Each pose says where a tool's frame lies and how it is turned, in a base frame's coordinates. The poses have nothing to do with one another.
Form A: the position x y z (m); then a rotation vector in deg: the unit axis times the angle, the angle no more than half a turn.
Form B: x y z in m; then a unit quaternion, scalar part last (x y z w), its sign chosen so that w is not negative. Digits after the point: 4 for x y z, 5 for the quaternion.
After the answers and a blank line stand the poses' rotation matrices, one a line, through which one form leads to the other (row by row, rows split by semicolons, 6 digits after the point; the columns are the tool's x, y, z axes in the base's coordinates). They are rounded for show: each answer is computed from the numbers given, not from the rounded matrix.
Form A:
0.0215 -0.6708 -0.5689 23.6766 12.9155 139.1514
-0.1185 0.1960 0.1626 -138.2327 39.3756 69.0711
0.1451 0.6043 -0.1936 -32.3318 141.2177 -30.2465
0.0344 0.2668 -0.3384 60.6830 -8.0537 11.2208
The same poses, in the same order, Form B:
0.0215 -0.6708 -0.5689 0.15782 0.08609 0.92752 0.32770
-0.1185 0.1960 0.1626 -0.85297 0.24297 0.42620 0.17823
0.1451 0.6043 -0.1936 -0.21000 0.91723 -0.19646 0.27568
0.0344 0.2668 -0.3384 0.50391 -0.06688 0.09318 0.85611

-0.735407 -0.580732 0.349181; 0.635077 -0.770397 0.056263; 0.236334 0.263133 0.935365
0.518635 -0.566412 -0.640465; -0.262559 -0.818400 0.511159; -0.813683 -0.096944 -0.573168
-0.759806 -0.276919 0.588227; -0.493551 0.834611 -0.244605; -0.423205 -0.476172 -0.770816
0.973691 -0.226939 -0.020604; 0.092139 0.474791 -0.875262; 0.208413 0.850336 0.483210

